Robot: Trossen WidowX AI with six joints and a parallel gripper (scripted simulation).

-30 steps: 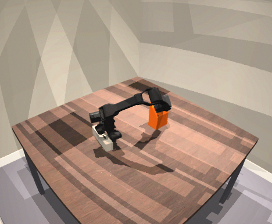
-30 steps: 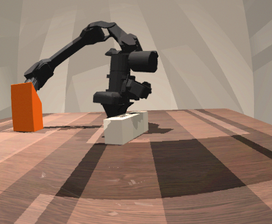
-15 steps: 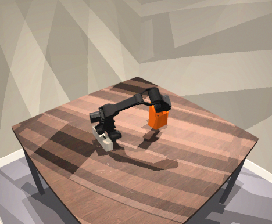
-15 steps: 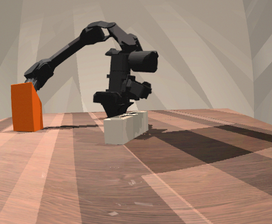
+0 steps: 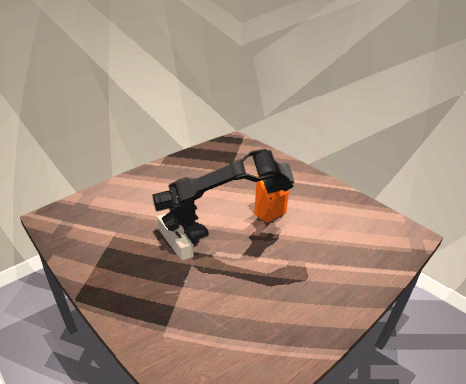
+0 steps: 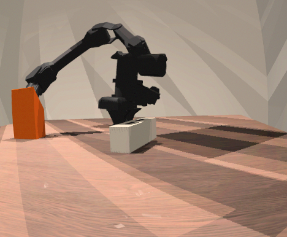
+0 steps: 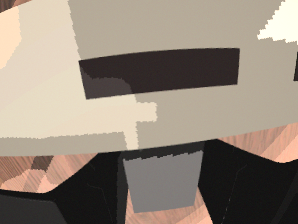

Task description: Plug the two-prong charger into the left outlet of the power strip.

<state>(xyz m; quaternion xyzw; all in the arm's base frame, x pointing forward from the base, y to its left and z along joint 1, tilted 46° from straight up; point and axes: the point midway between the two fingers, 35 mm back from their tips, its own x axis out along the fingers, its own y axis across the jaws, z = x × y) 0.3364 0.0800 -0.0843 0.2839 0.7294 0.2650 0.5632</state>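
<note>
My gripper tip is now 20 mm short of the charger and 10 mm below it.
</note>
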